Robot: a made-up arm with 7 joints.
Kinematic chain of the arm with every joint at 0, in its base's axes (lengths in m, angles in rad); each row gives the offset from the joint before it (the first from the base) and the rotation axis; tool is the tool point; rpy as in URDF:
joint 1: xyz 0 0 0.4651 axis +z
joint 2: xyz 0 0 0 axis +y
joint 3: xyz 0 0 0.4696 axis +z
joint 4: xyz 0.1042 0 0 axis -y
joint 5: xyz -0.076 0 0.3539 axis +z
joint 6: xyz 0 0 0 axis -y
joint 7: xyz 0.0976 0 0 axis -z
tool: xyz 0 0 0 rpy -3.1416 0 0
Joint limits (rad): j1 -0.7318..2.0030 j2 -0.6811..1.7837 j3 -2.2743..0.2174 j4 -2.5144..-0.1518 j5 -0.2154..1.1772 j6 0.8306..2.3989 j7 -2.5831..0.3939
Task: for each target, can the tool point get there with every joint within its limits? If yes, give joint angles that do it. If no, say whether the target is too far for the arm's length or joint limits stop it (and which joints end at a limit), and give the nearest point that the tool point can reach.
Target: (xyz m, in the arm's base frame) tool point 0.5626 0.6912 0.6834
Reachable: yes | joints 1.2815 1.4077 -1.8611 -0.7067 0.8157 1.2920 -1.6855
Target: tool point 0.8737 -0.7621 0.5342
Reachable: no: too far | nearest point 0.7076 -0.6172 0.5211 | short by 0.221 m
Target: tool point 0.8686 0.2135 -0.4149
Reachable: no: too far | nearest point 0.6737 0.1656 -0.1171 | short by 0.359 m
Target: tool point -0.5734 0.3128 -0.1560
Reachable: no: joint limits stop it (at a limit: joint 1, joint 3, joint 5, joint 6) | nearest point -0.3647 0.3875 -0.1328 | short by 0.223 m
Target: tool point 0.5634 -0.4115 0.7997
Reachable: yes | joints 0.2435 1.1519 -1.7999 -1.7108 -0.0195 2.2432 -1.7877
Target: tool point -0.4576 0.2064 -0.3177
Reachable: no: joint limits stop it (at a limit: joint 1, joint 2, joint 3, joint 5) | nearest point -0.3107 0.2901 -0.1542 | short by 0.235 m
